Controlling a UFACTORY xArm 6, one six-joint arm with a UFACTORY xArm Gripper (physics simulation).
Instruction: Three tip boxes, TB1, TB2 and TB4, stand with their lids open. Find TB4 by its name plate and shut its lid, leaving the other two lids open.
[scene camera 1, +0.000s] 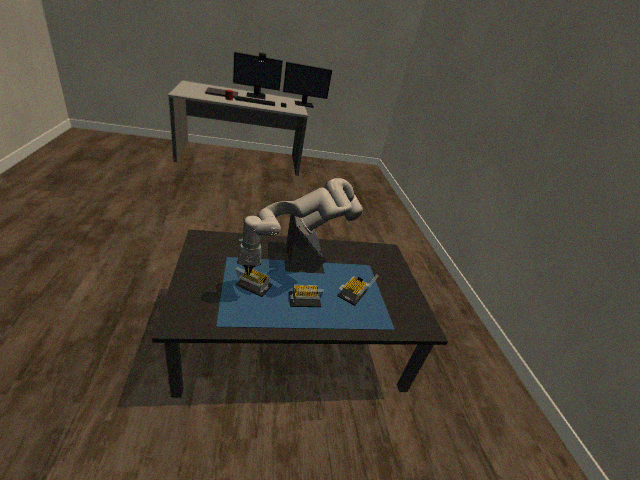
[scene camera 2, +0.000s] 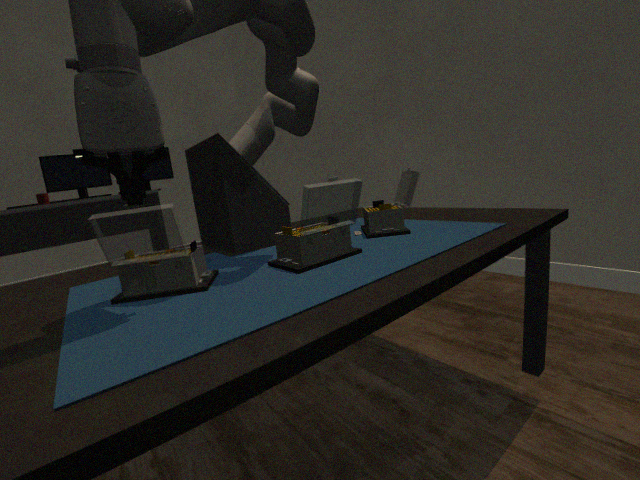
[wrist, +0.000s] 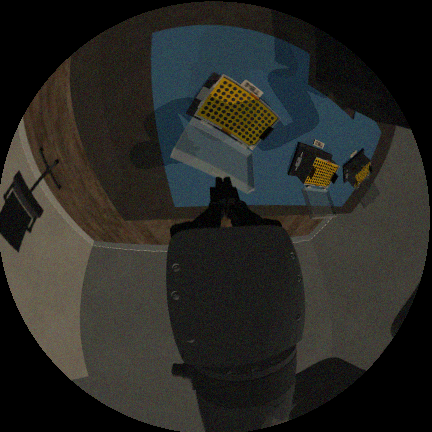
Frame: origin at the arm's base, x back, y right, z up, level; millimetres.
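Where they show: gripper, fingertip midpoint: (scene camera 1: 248, 273) (scene camera 2: 135, 205) (wrist: 221, 185); arm's base, link origin: (scene camera 1: 305, 224) (scene camera 2: 227, 171).
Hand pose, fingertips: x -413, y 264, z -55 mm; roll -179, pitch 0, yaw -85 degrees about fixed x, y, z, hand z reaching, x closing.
Note:
Things, the pixels of their top centre, and the offset from my fingertips. "pt": a spot on its surface instead. Level surfaces: height alone.
- TB4, surface spot: (scene camera 2: 157, 274) pt dx +49, dy -11, dz -114 mm
- middle box, surface spot: (scene camera 2: 316, 246) pt dx -23, dy -270, dz -115 mm
- right box, top centre: (scene camera 2: 376, 206) (wrist: 363, 173) (scene camera 1: 353, 283) dx +114, dy -545, dz -85 mm
- blue mat, surface height: dz -151 mm
- dark table, surface height: dz -154 mm
TB4 (scene camera 1: 261, 287) (scene camera 2: 157, 274) (wrist: 237, 111) is the left box in scene camera 1, with yellow tips. Its name plate (wrist: 252, 88) shows upside down in the wrist view. Its clear lid (scene camera 2: 135, 227) (wrist: 214, 154) stands open, tilted back. My gripper (scene camera 1: 248, 271) (scene camera 2: 133, 200) (wrist: 221, 185) is shut and empty, fingertips down at the lid's free edge; contact cannot be told. The middle box (scene camera 1: 306, 298) (scene camera 2: 316, 246) (wrist: 321, 172) and the right box (scene camera 1: 353, 293) (scene camera 2: 384, 222) (wrist: 362, 174) have open lids; their plates are too small to read surely.
The boxes stand on a blue mat (scene camera 1: 258, 316) (scene camera 2: 206, 330) (wrist: 175, 60) on a dark table (scene camera 1: 199, 253). The robot's dark pedestal (scene camera 1: 305, 253) (scene camera 2: 227, 206) stands at the mat's back edge. A desk (scene camera 1: 196, 90) with two monitors stands far behind.

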